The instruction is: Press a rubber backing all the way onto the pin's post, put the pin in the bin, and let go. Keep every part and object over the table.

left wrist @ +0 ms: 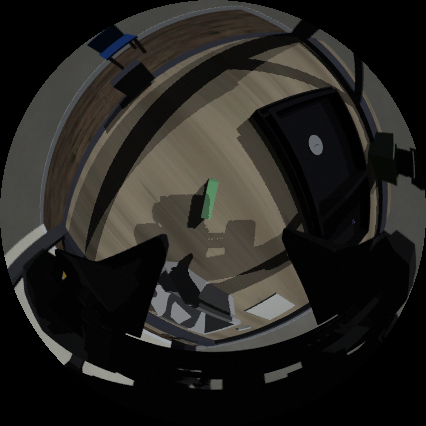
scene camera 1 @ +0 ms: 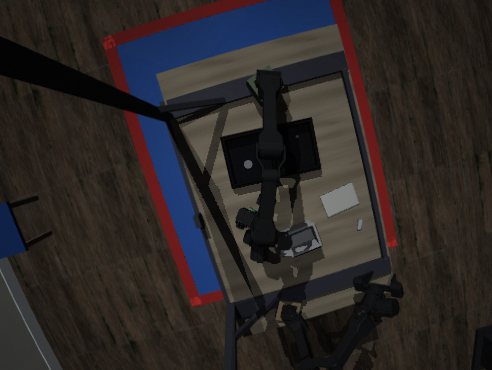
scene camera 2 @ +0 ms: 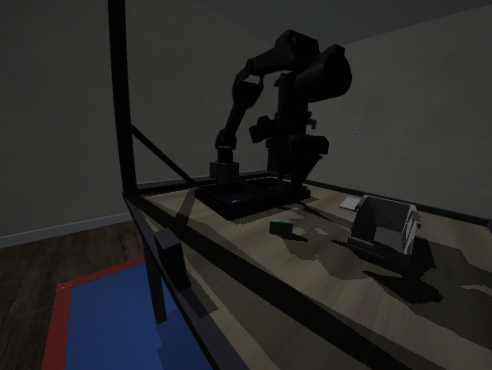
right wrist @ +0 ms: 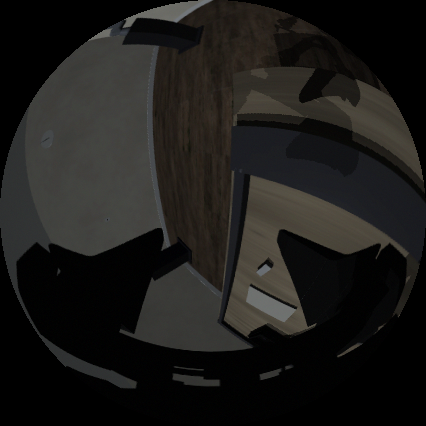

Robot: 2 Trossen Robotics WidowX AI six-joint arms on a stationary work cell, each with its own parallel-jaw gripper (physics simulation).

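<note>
A pale round disc, apparently the pin, lies in one compartment of the black tray. A tiny purplish piece, perhaps a backing, lies in the other compartment. The pin's post cannot be made out. The grey bin stands open on the table. My left gripper is open and empty, above the table between tray and bin; its arm hides its tips in scene camera 1. My right gripper is open and empty near the table's corner.
A green block lies between tray and bin. A white card and a small pale piece lie near the table's raised edge.
</note>
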